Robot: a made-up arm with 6 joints. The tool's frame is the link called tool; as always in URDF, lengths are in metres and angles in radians.
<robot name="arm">
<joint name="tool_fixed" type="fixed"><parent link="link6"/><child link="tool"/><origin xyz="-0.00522 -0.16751 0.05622" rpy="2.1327 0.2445 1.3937"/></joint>
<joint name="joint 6" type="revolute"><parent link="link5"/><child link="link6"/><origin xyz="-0.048 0.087 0.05" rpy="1.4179 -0.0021 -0.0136"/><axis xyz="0 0 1"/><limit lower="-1.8" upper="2.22" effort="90" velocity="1"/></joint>
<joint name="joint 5" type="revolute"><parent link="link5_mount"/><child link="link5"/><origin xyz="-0.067 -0.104 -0.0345" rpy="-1.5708 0 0"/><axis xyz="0 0 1"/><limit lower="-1.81" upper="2.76" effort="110" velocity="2.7"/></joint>
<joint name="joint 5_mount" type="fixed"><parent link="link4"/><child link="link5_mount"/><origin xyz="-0.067 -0.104 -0.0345" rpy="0 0 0"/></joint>
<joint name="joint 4" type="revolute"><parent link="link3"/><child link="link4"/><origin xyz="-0.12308 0.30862 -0.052" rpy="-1.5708 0 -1.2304"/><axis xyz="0 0 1"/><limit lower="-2.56" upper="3.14" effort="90" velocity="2"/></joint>
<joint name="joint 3" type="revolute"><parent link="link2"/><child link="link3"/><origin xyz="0.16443 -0.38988 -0.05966" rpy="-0.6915 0.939 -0.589"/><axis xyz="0 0 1"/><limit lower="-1.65" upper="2.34" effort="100" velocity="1.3"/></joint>
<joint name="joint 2" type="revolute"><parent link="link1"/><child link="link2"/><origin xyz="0.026 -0.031 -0.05" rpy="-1.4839 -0.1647 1.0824"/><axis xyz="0 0 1"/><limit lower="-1.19" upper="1.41" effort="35" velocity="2.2"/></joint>
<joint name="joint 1" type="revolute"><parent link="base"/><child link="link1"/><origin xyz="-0.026 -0.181 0.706" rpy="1.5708 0 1.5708"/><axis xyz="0 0 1"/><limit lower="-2.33" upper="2.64" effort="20" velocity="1.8"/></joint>
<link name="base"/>
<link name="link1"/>
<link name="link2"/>
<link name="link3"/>
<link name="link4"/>
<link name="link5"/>
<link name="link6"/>
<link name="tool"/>
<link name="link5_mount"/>
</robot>
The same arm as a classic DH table. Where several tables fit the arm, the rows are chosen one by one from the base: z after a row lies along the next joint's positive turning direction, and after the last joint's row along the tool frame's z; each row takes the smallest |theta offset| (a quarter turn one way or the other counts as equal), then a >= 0, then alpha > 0; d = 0 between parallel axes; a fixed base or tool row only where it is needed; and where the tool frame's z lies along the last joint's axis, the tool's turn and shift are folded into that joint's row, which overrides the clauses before.
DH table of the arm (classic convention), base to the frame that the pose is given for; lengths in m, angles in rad. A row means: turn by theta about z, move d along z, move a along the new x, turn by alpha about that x. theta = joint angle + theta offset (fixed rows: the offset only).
base (fixed): d 0.706, theta0 -1.5708, a 0.181, alpha -1.5708
joint 1: d -0.0728, theta0 1.0966, a 0.0157, alpha 1.4851
joint 2: d -0.1379, theta0 -1.5269, a -0.4155, alpha 1.0984
joint 3: d 0.0377, theta0 -0.0963, a 0.332, alpha 1.5708
joint 4: d -0.082, theta0 0, a 0.134, alpha 1.5708
joint 5: d -0.1447, theta0 -0.014, a 0.0492, alpha -1.4179
joint 6: d -0.0015, theta0 1.2446, a 0.1602, alpha -2.1141
tool (fixed): d 0.0573, theta0 2.8548, a 0, alpha 0
Joint limits (rad, base to tool): -2.33..2.64 -1.19..1.41 -1.65..2.34 -2.56..3.14 -1.81..2.76 -1.8..2.22

